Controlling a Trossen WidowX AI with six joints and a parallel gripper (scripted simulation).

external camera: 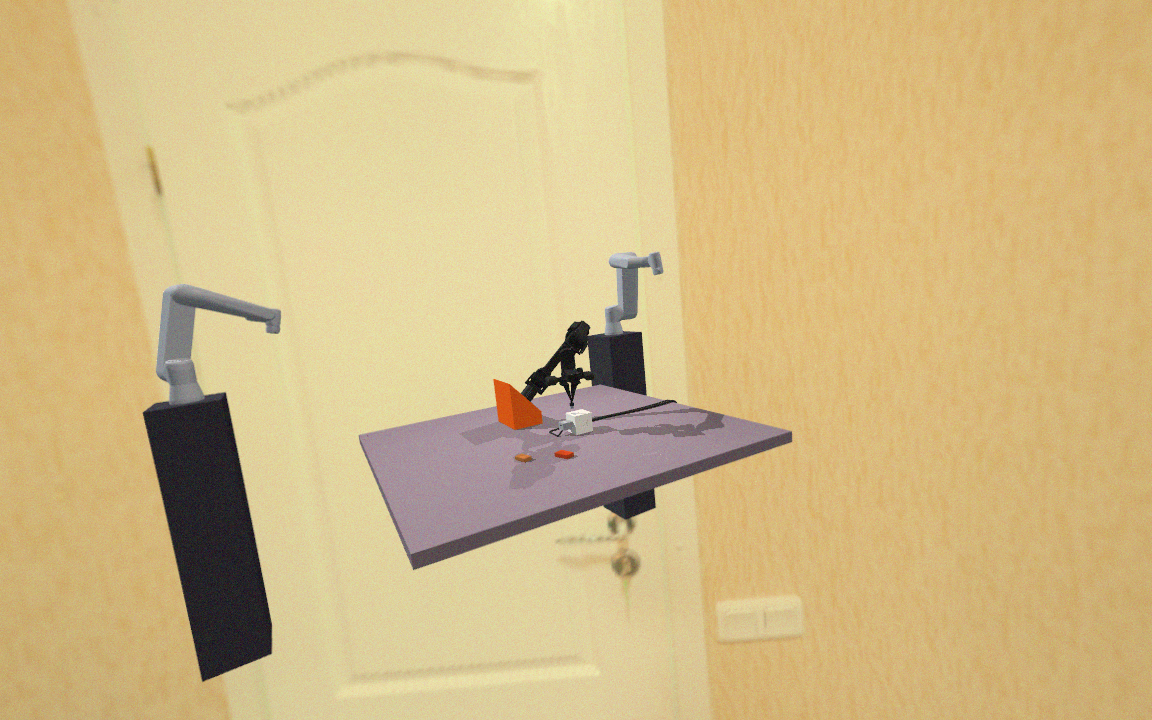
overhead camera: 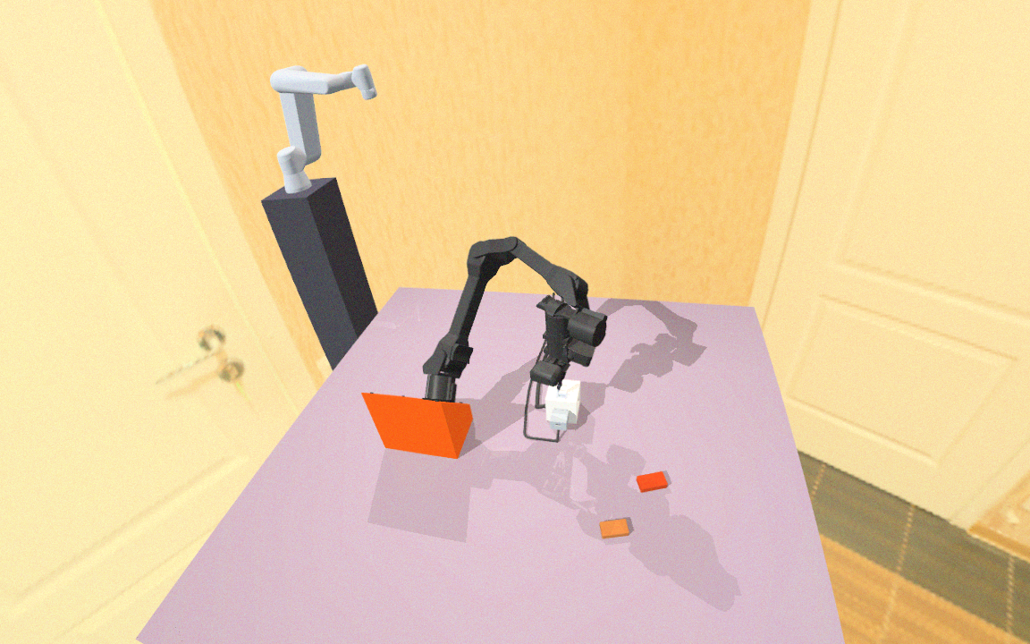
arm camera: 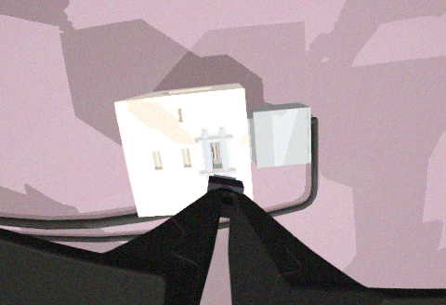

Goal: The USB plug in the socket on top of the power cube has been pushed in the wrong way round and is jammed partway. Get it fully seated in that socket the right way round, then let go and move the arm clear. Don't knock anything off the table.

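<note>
Right now the black USB plug is 20 mm below my gripper tip.
</note>
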